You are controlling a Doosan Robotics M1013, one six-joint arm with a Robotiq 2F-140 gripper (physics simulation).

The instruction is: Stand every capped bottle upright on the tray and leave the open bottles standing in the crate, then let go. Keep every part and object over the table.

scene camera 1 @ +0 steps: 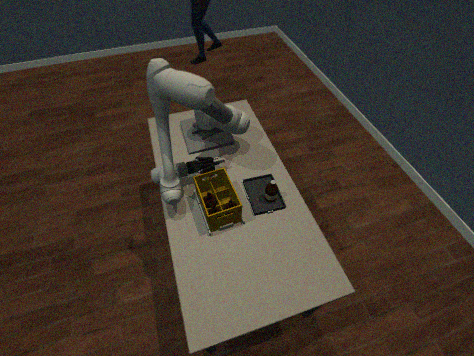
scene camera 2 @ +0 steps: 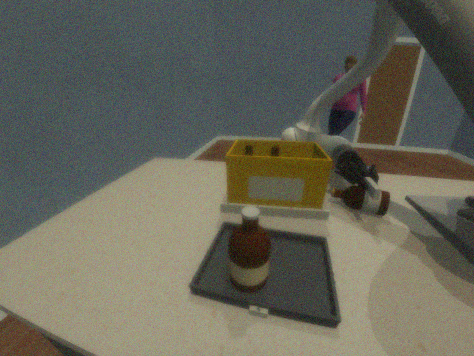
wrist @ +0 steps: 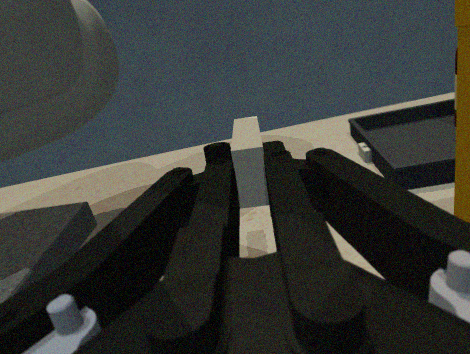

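Pixels of known places: gripper, fingertip midpoint: (scene camera 1: 224, 159) (scene camera 2: 377, 194) (wrist: 248, 139); arm's base, origin of the base link: (scene camera 1: 208, 127).
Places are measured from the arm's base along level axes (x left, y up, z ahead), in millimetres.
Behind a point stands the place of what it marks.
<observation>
A brown bottle with a white cap (scene camera 1: 271, 190) @[z 734, x 49, y 79 mm] (scene camera 2: 249, 250) @[z 716, x 100, y 72 mm] stands upright on the dark tray (scene camera 1: 256, 200) @[z 693, x -17, y -31 mm] (scene camera 2: 305, 272) @[z 599, x 62, y -31 mm] (wrist: 420, 140) @[z 622, x 71, y -31 mm]. Two brown bottle necks (scene camera 2: 249, 150) @[z 700, x -283, y 117 mm] (scene camera 2: 275, 151) @[z 617, x -269, y 117 mm] show inside the yellow crate (scene camera 1: 227, 219) @[z 757, x -248, y 42 mm] (scene camera 2: 239, 177) @[z 732, x -160, y 76 mm] (wrist: 462, 150) @[z 497, x -134, y 50 mm]; no white caps show on them. Another brown bottle (scene camera 2: 354, 196) @[z 394, x -151, y 18 mm] lies on its side on the table beside the crate, neck towards it; no white cap shows on it. My gripper (scene camera 1: 220, 161) @[z 391, x -72, y 69 mm] (scene camera 2: 369, 186) (wrist: 248, 139) @[z 391, x -72, y 69 mm] is shut and empty, its pads together, low at that bottle. In scene camera 1 I cannot make this bottle out.
The arm's grey base plate (scene camera 1: 195, 145) @[z 107, x -154, y -14 mm] (scene camera 2: 435, 215) @[z 161, x -86, y -13 mm] (wrist: 45, 230) @[z 177, x 52, y -5 mm] lies on the table (scene camera 1: 260, 260) @[z 1013, x -194, y -36 mm] (scene camera 2: 125, 225) @[z 1054, x -85, y -37 mm] beyond the gripper. A pale strip (scene camera 2: 275, 211) @[z 630, x -134, y -19 mm] runs along the crate's foot. The arm's forearm reaches down near the table's left edge. A person (scene camera 1: 200, 30) (scene camera 2: 350, 97) is beyond the table.
</observation>
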